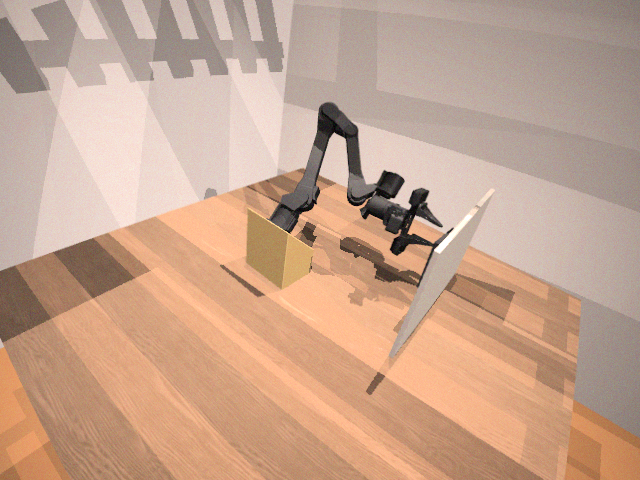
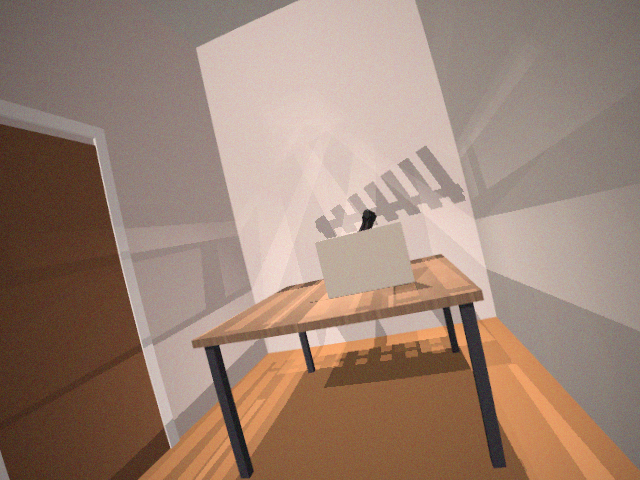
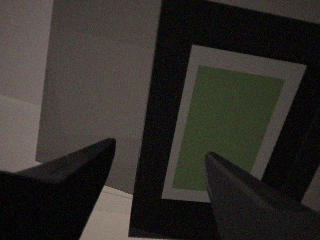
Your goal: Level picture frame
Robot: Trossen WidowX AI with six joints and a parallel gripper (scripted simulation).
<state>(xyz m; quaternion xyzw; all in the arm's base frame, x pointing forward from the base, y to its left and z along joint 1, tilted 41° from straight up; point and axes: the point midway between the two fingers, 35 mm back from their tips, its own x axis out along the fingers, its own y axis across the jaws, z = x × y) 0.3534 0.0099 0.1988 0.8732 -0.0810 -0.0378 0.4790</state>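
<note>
Now: gripper tip 5 cm above the picture frame, 3 cm short of it and 1 cm to the left of it. Round my gripper tip: grey wall panel 6 cm below, 5 cm ahead.
</note>
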